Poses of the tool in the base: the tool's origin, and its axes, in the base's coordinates. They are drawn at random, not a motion.
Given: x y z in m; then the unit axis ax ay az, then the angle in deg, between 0 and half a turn.
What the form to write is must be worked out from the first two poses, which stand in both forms.
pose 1, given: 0.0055, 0.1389, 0.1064, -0.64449, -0.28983, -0.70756, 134.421
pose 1, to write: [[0.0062, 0.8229, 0.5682, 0.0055], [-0.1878, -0.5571, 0.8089, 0.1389], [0.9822, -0.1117, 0.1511, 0.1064], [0, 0, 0, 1]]
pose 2, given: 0.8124, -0.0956, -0.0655, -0.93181, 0.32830, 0.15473, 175.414
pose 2, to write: [[0.7370, -0.6232, -0.2616, 0.8124], [-0.5985, -0.7816, 0.1759, -0.0956], [-0.3141, 0.0269, -0.9490, -0.0655], [0, 0, 0, 1]]
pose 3, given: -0.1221, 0.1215, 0.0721, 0.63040, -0.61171, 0.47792, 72.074
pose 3, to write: [[0.5829, -0.7217, -0.3735, -0.1221], [0.1878, 0.5668, -0.8022, 0.1215], [0.7906, 0.3974, 0.4659, 0.0721], [0, 0, 0, 1]]
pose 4, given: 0.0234, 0.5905, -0.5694, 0.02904, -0.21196, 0.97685, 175.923
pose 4, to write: [[-0.9958, -0.0817, 0.0416, 0.0234], [0.0572, -0.9077, -0.4156, 0.5905], [0.0717, -0.4115, 0.9086, -0.5694], [0, 0, 0, 1]]
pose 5, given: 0.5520, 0.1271, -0.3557, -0.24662, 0.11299, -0.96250, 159.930
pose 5, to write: [[-0.8213, 0.2763, 0.4991, 0.5520], [-0.3843, -0.9145, -0.1263, 0.1271], [0.4216, -0.2955, 0.8573, -0.3557], [0, 0, 0, 1]]
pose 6, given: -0.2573, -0.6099, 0.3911, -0.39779, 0.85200, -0.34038, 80.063
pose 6, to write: [[0.3035, 0.0548, 0.9513, -0.2573], [-0.6157, 0.7732, 0.1519, -0.6099], [-0.7272, -0.6318, 0.2684, 0.3911], [0, 0, 0, 1]]
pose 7, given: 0.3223, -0.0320, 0.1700, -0.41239, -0.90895, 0.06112, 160.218
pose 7, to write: [[-0.6109, 0.7069, -0.3566, 0.3223], [0.7483, 0.6627, 0.0317, -0.0320], [0.2587, -0.2474, -0.9337, 0.1700], [0, 0, 0, 1]]
